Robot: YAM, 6 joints.
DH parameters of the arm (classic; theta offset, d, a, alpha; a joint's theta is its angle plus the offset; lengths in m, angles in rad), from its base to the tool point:
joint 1: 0 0.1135 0.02 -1.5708
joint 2: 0 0 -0.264 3.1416
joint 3: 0.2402 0 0.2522 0
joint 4: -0.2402 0 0.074 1.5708
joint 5: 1.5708 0 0 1.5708
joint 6: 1.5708 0.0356 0 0
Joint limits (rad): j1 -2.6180..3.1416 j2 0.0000..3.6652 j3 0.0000..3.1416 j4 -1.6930..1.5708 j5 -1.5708..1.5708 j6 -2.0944..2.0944
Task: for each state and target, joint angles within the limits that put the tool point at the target. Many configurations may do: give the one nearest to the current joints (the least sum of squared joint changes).
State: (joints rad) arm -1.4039 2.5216 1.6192 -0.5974 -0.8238 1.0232
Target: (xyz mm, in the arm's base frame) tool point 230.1 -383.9 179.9
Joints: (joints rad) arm -1.0915 2.1521 1.6512 -0.6662 -0.8673 1.0232
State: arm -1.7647 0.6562 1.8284 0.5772 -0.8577 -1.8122
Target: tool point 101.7 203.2 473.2
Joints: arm -1.9023 0.0656 1.2712 0.5079 -1.0040 -1.8122
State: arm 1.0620 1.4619 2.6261 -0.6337 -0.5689 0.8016
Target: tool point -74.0 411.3 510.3
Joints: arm 1.7016 1.9785 2.4574 -0.5916 -0.5869 0.8016
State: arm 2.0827 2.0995 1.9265 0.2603 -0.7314 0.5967
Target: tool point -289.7 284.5 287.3
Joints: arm 2.3009 1.7496 1.3162 0.0408 -0.8229 0.5967
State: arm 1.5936 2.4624 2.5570 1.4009 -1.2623 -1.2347
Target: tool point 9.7 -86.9 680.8
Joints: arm 2.0395 1.5200 2.8991 1.1667 -1.0345 -1.2347
